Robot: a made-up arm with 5 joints.
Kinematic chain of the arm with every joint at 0, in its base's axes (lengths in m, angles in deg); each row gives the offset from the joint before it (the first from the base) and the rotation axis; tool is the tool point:
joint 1: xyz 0 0 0.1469 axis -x
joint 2: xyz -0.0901 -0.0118 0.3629 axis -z
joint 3: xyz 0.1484 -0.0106 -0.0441 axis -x
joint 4: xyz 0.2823 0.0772 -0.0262 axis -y
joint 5: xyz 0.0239 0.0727 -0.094 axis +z
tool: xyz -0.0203 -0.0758 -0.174
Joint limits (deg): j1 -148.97..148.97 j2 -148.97..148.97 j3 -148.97..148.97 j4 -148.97..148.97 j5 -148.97..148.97
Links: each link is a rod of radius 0.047 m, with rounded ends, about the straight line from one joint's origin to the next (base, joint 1, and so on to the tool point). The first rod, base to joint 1, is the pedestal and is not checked.
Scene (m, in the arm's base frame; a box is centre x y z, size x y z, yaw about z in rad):
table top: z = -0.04
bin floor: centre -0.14 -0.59 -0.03 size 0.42 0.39 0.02 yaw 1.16
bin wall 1: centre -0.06 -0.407 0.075 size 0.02 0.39 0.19 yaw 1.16
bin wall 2: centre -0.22 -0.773 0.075 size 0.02 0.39 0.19 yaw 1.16
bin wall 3: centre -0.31 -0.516 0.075 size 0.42 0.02 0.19 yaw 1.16
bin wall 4: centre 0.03 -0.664 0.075 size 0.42 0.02 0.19 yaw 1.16
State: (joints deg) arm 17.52 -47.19 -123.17 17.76 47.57
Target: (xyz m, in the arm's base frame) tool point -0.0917 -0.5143 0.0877
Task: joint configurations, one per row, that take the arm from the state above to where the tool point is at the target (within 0.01 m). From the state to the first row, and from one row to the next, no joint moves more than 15 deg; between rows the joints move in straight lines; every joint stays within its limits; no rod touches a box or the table.
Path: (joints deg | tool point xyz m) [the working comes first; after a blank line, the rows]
Joints at the target: -13.94 108.71 -19.62 -0.72 33.11
Straight joint move there: touches bin wall 1, bin wall 4.

1: 16.61 -32.79 -114.35 16.24 46.28 | 0.2804 0.5861 0.4977
2: 15.70 -18.38 -105.53 14.71 44.99 | 0.3696 0.4931 0.4964
3: 14.79 -3.98 -96.72 13.19 43.70 | 0.4430 0.3779 0.4932
4: 13.89 10.42 -87.90 11.67 42.41 | 0.4932 0.2429 0.4874
5: 12.98 24.83 -79.08 10.14 41.12 | 0.5130 0.0935 0.4782
6: 12.07 39.23 -70.26 8.62 39.83 | 0.4965 -0.0617 0.4642
7: 11.16 53.63 -61.45 7.09 38.54 | 0.4407 -0.2114 0.4444
8: 10.25 68.04 -52.63 5.57 37.25 | 0.3464 -0.3430 0.4178
9: 9.34 82.44 -43.81 4.05 35.96 | 0.2191 -0.4439 0.3848
10: 8.43 96.84 -34.99 2.52 34.67 | 0.0686 -0.5033 0.3462
11: 7.52 111.25 -26.18 1.00 33.38 | -0.0917 -0.5143 0.3044
12: -3.21 109.98 -22.90 0.14 33.25 | -0.0912 -0.5255 0.1948
13: -13.94 108.71 -19.62 -0.72 33.11 | -0.0918 -0.5143 0.0877

